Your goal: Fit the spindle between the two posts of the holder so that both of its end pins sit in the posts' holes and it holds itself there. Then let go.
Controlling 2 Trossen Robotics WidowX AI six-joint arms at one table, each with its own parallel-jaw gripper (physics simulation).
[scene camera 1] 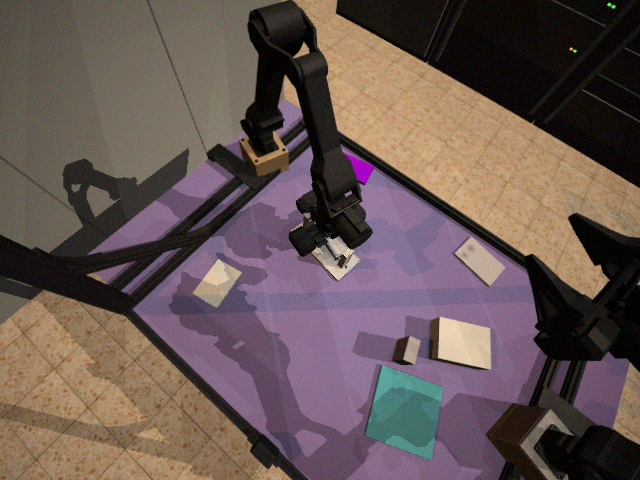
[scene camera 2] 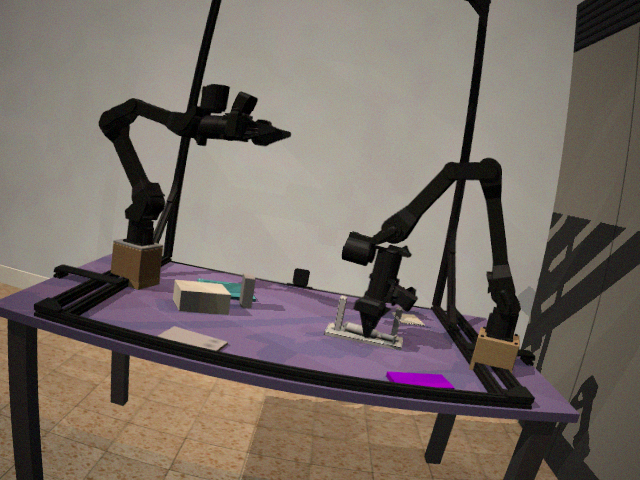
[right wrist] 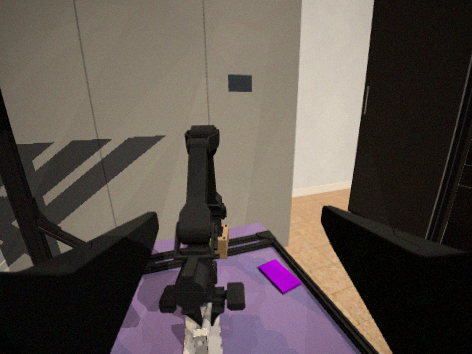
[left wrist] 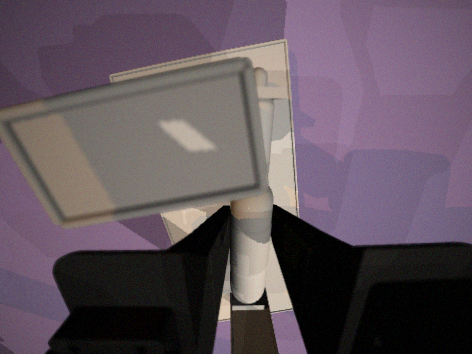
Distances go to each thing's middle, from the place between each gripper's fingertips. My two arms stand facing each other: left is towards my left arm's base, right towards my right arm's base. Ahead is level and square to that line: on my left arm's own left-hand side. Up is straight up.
I see my right gripper 410 mm above the spindle (left wrist: 251, 218), 270 mm to the right of it and 50 mm past it. From my right hand the other things lie so: pale plate (scene camera 1: 322, 254) 430 mm below, 260 mm to the left, 60 mm behind.
Now: left hand 10 mm below the spindle. From my left hand the other things lie so: pale plate 10 mm to the right, 10 mm behind.
